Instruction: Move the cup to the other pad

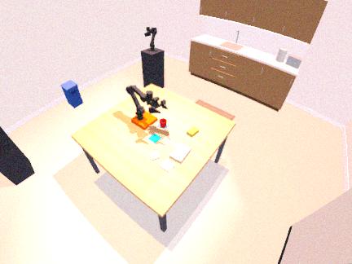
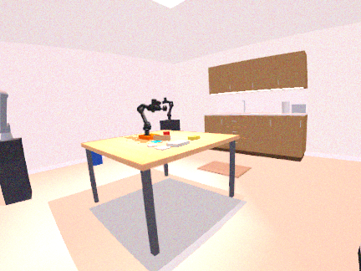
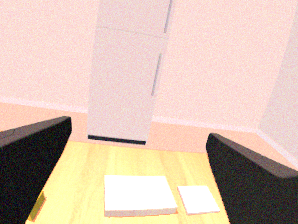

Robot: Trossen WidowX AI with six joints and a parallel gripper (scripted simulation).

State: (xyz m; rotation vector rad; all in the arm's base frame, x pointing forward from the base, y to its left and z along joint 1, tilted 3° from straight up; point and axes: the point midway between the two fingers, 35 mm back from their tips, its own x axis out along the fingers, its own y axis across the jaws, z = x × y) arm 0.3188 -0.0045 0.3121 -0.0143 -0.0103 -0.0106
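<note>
The red cup lies 120 mm behind my gripper tip, 100 mm to the left of it and 300 mm below it. From my gripper tip the other things lie so: cyan pad (60 mm behind, 80 mm to the right, 350 mm below).
</note>
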